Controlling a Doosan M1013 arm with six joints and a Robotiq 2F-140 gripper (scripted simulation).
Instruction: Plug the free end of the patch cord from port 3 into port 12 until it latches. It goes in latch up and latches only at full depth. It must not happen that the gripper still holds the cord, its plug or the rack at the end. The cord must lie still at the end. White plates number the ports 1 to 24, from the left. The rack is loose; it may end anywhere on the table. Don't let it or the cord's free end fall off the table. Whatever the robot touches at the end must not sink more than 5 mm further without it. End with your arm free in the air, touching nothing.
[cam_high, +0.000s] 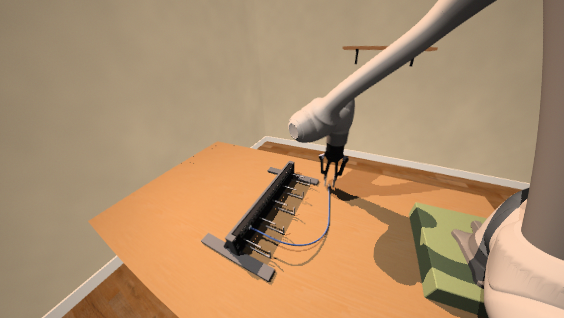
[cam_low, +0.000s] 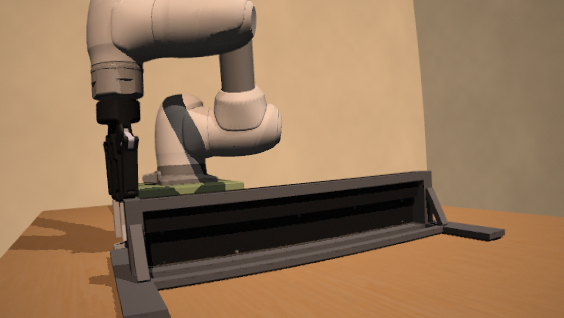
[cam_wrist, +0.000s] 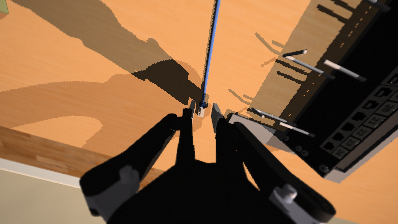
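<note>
The plug lies 40 mm below my hand and 10 mm to the right of it.
</note>
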